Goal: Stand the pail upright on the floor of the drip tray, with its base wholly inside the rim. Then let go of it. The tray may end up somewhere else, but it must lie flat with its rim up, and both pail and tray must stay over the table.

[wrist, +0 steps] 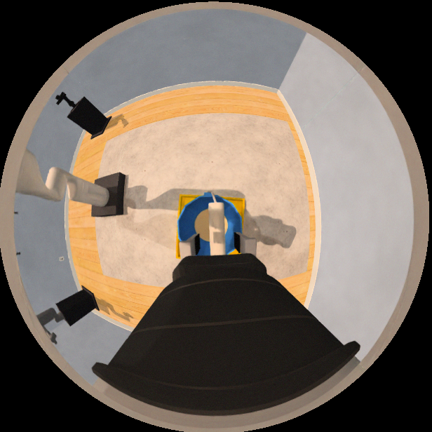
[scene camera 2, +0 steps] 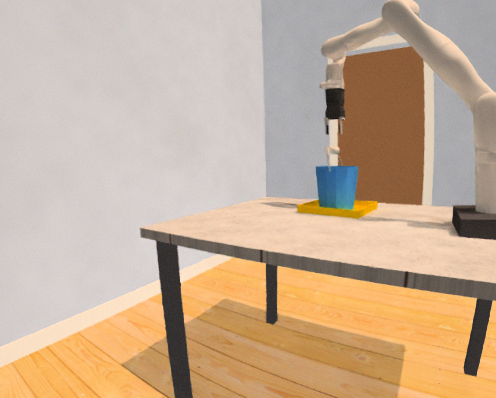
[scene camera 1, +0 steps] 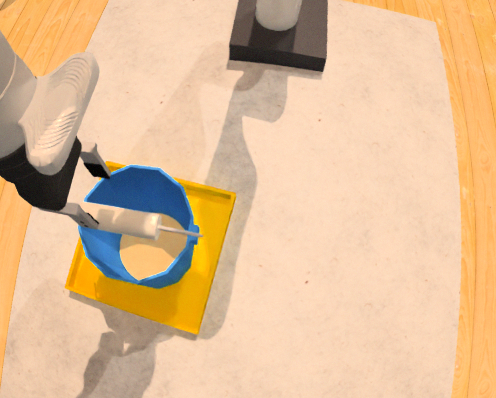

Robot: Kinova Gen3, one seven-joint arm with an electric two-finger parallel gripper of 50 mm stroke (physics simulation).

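Places are measured from the arm's base along level axes (x ahead, y left, z up), in metres.
Pixels of known places: gripper, fingertip midpoint: (scene camera 2: 333, 133) (scene camera 1: 95, 199); arm's base at its link origin: (scene camera 2: 492, 210) (scene camera 1: 276, 15).
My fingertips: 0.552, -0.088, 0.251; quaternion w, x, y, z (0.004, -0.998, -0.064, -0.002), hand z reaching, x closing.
For each thing: its top centre in the pictures, then the offset to it from my fingertips, as dx, dy, dz. "spot": a spot on its surface instead. Level surfaces: height alone.
- blue pail at a spot on its surface: (scene camera 1: 145, 187) spot: -0.087, -0.012, -0.194
- yellow drip tray at a spot on its surface: (scene camera 1: 212, 215) spot: -0.105, +0.085, -0.307
- table at its surface level: dz -0.311
The blue pail (scene camera 1: 145, 187) (scene camera 2: 337, 187) (wrist: 187, 220) stands upright on the yellow drip tray (scene camera 1: 212, 215) (scene camera 2: 367, 208) (wrist: 240, 201). Its base appears inside the rim, though the pail's own wall hides part of the base edge. The tray lies flat on the table with its rim up. The pail's handle stands raised, with its white grip (scene camera 1: 130, 222) (scene camera 2: 332, 150) (wrist: 216, 215) above the pail's mouth. My gripper (scene camera 1: 102, 200) (scene camera 2: 334, 132) (wrist: 216, 240) is open and empty. Its fingertips are a little above the grip, apart from it in scene camera 2.
The table (scene camera 1: 350, 200) (scene camera 2: 225, 235) carries the arm's dark base (scene camera 1: 280, 50) (scene camera 2: 475, 225) (wrist: 120, 195), apart from the tray. The raised handle stands directly below my fingers. Two black pedestals (wrist: 89, 117) (wrist: 77, 306) stand beyond the table in the wrist view.
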